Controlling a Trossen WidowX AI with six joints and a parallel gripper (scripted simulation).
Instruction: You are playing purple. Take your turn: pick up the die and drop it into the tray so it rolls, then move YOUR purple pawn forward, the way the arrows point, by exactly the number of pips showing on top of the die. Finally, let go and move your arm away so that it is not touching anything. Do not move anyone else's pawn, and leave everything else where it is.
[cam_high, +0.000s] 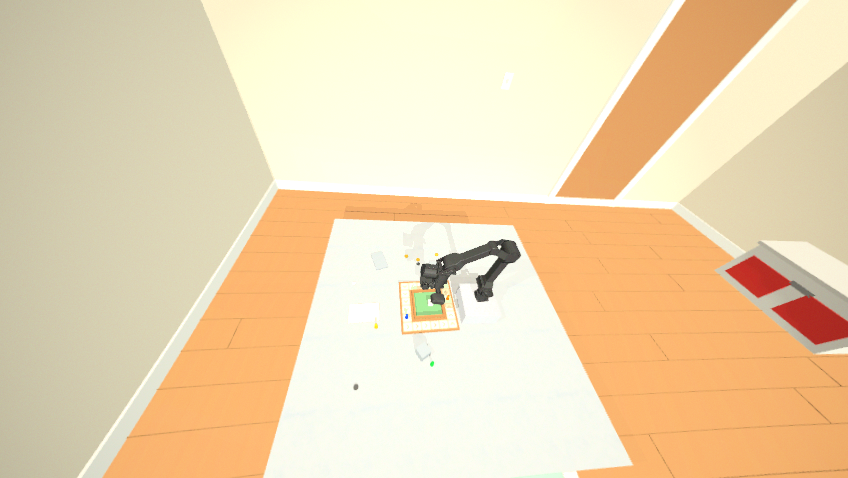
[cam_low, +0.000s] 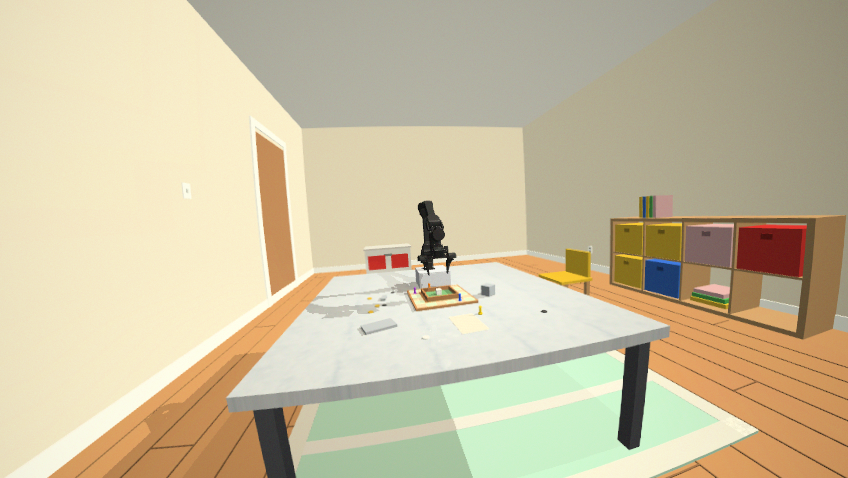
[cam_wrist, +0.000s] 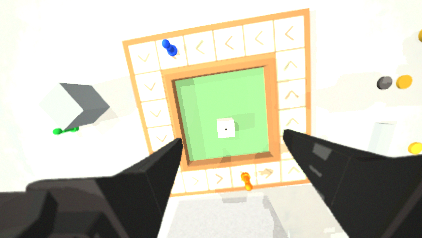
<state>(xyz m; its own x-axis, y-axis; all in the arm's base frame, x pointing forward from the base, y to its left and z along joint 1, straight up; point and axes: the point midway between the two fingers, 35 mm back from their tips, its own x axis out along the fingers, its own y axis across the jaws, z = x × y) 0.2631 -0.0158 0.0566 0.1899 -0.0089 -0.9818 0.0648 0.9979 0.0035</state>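
My gripper tip is 7 cm past the purple pawn, 11 cm to the left of it and 9 cm above it. The rest, counted from my gripper tip: white die (1 cm behind, 9 cm below); green tray (11 cm below); orange pawn (11 cm behind, 2 cm to the right, 9 cm below).
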